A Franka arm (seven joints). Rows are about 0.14 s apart.
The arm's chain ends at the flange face. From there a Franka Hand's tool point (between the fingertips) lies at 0.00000 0.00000 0.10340 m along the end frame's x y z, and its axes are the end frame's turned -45 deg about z.
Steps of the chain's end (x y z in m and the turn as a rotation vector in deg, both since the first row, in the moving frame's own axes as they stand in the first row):
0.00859 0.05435 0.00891 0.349 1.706 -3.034
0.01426 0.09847 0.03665 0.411 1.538 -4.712
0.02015 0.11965 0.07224 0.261 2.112 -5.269
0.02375 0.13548 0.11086 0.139 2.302 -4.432
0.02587 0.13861 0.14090 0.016 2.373 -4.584
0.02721 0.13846 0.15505 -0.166 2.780 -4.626
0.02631 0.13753 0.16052 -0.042 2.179 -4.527
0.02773 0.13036 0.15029 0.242 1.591 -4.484
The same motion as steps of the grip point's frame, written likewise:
-0.02969 0.04617 0.00886 -0.960 1.453 -3.034
-0.05700 0.08105 0.03661 -0.797 1.378 -4.712
-0.06723 0.10107 0.07217 -1.309 1.678 -5.269
-0.07579 0.11523 0.11078 -1.529 1.726 -4.432
-0.07655 0.11919 0.14081 -1.667 1.689 -4.584
-0.07518 0.12077 0.15493 -2.083 1.848 -4.626
-0.07581 0.11858 0.16045 -1.570 1.511 -4.527
-0.07017 0.11341 0.15025 -0.954 1.296 -4.484

